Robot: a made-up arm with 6 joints. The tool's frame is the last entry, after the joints. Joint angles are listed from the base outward.
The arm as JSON. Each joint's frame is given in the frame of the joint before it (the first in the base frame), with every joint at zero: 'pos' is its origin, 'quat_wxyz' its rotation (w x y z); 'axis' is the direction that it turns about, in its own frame. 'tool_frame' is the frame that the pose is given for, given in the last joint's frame.
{
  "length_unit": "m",
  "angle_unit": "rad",
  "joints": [
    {
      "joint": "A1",
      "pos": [
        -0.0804,
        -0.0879,
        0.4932
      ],
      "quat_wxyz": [
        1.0,
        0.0,
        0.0,
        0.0
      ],
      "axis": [
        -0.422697,
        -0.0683,
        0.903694
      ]
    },
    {
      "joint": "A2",
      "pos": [
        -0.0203,
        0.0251,
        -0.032
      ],
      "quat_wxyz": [
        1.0,
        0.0,
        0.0,
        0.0
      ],
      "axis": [
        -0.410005,
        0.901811,
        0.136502
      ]
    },
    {
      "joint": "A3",
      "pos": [
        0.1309,
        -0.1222,
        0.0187
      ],
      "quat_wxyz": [
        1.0,
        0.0,
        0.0,
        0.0
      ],
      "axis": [
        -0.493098,
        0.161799,
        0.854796
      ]
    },
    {
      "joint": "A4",
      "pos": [
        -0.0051,
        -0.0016,
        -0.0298
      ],
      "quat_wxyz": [
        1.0,
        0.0,
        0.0,
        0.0
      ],
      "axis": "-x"
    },
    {
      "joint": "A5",
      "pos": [
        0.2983,
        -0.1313,
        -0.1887
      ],
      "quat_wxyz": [
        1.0,
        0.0,
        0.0,
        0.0
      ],
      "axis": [
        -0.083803,
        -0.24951,
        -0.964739
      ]
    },
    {
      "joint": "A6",
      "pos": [
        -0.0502,
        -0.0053,
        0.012
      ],
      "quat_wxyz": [
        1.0,
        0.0,
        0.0,
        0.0
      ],
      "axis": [
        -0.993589,
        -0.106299,
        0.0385
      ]
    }
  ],
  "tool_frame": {
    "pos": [
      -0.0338,
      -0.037,
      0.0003
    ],
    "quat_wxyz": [
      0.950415,
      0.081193,
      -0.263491,
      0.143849
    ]
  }
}
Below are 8 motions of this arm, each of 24 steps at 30 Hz.
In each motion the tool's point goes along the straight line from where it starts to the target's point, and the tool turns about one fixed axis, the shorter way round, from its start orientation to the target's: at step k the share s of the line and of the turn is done. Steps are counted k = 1, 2, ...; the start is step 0. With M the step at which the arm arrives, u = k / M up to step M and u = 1 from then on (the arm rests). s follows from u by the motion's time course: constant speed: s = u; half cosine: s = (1 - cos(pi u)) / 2; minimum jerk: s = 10 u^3 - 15 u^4 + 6 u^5.
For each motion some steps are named. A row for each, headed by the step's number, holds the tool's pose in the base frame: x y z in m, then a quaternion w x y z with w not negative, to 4 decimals.
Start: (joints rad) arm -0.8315 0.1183 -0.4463 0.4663 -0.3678 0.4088
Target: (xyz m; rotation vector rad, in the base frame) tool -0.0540 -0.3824 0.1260 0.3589 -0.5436 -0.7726
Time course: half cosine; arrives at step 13
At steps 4, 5, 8, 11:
4: -0.1391 -0.4445 0.1798 0.9766 -0.0041 -0.0865 -0.1970
5: -0.1275 -0.4360 0.1725 0.9685 0.0202 -0.1111 -0.2221
8: -0.0890 -0.4079 0.1481 0.9284 0.1006 -0.1911 -0.3024
11: -0.0602 -0.3869 0.1299 0.8856 0.1594 -0.2484 -0.3585

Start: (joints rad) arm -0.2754 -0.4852 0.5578 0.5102 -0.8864 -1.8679
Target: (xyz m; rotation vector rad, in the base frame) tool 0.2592 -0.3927 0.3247 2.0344 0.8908 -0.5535
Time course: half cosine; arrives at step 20
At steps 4, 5, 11, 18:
4: 0.2459 -0.4631 0.4888 0.7573 0.6389 0.1323 0.0285
5: 0.2467 -0.4591 0.4795 0.7425 0.6535 0.1464 0.0141
11: 0.2530 -0.4255 0.4012 0.5935 0.7543 0.2591 -0.1075
18: 0.2588 -0.3946 0.3291 0.4248 0.8073 0.3493 -0.2139

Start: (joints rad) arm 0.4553 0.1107 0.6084 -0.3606 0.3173 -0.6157
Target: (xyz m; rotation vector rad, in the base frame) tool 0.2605 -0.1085 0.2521 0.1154 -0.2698 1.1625
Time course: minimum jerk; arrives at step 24
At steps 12, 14, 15, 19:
12: 0.2602 -0.1323 0.2324 0.8789 0.1861 -0.0919 0.4296
14: 0.2603 -0.1250 0.2384 0.8658 0.1461 -0.1031 0.4674
15: 0.2603 -0.1216 0.2412 0.8587 0.1274 -0.1081 0.4845
19: 0.2605 -0.1116 0.2496 0.8342 0.0715 -0.1227 0.5329

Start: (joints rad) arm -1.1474 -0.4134 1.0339 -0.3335 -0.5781 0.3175
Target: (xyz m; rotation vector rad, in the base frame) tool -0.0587 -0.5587 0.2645 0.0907 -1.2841 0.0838
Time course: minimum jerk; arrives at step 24
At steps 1, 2, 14, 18, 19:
1: 0.0678 -0.4513 0.2139 0.9095 0.0950 -0.2995 0.2721
2: 0.0672 -0.4518 0.2141 0.9094 0.0948 -0.3009 0.2712
14: -0.0148 -0.5215 0.2470 0.8531 0.0618 -0.5033 0.1226
18: -0.0456 -0.5476 0.2593 0.8169 0.0482 -0.5712 0.0641
19: -0.0505 -0.5518 0.2612 0.8104 0.0460 -0.5816 0.0547

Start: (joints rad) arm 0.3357 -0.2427 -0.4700 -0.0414 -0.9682 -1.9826
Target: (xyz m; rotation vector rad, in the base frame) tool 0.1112 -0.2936 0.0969 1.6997 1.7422 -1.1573
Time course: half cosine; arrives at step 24
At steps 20, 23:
20: 0.1253 -0.2949 0.1107 0.2382 0.6482 0.6094 -0.3896
23: 0.1121 -0.2937 0.0978 0.2225 0.6172 0.6291 -0.4169

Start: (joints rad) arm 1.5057 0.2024 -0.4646 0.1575 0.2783 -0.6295
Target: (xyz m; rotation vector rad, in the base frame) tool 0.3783 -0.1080 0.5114 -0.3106 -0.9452 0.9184
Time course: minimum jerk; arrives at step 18
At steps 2, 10, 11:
2: 0.3504 -0.0017 0.3519 0.8381 0.1316 -0.2228 0.4803
10: 0.3671 -0.0653 0.4474 0.8157 -0.0335 -0.3565 0.4543
11: 0.3699 -0.0759 0.4633 0.8083 -0.0609 -0.3773 0.4479

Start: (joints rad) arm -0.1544 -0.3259 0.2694 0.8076 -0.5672 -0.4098
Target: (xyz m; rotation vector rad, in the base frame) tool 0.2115 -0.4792 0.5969 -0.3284 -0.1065 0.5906
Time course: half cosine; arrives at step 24
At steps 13, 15, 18, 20, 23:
13: 0.2245 -0.4797 0.5735 0.9420 -0.1108 -0.0798 0.3066
15: 0.2207 -0.4796 0.5803 0.9424 -0.1254 -0.0718 0.3018
18: 0.2159 -0.4794 0.5890 0.9424 -0.1442 -0.0615 0.2954
20: 0.2135 -0.4793 0.5933 0.9423 -0.1533 -0.0565 0.2923
23: 0.2116 -0.4792 0.5967 0.9421 -0.1605 -0.0525 0.2897

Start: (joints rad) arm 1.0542 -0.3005 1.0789 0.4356 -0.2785 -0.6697
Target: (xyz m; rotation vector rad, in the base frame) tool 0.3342 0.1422 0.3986 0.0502 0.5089 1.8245
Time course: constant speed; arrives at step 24
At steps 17, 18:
17: 0.3228 0.1599 0.4252 0.5502 -0.0330 0.1725 0.8164
18: 0.3245 0.1574 0.4214 0.5552 -0.0252 0.1791 0.8118

